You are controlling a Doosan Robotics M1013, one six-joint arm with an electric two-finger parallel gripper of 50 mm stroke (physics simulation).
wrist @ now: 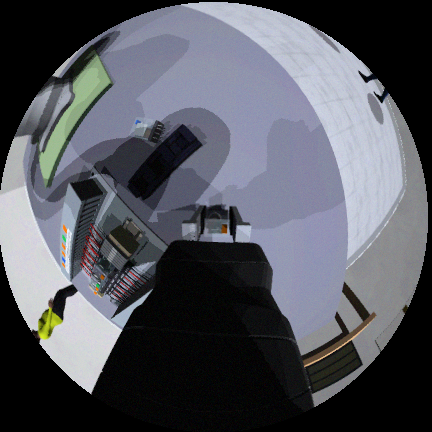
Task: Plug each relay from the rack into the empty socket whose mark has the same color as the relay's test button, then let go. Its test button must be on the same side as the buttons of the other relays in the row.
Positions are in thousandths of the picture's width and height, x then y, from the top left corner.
Observation:
In view: my gripper (503, 497), a black rack (404, 346) and a light grey cabinet panel (263, 490).

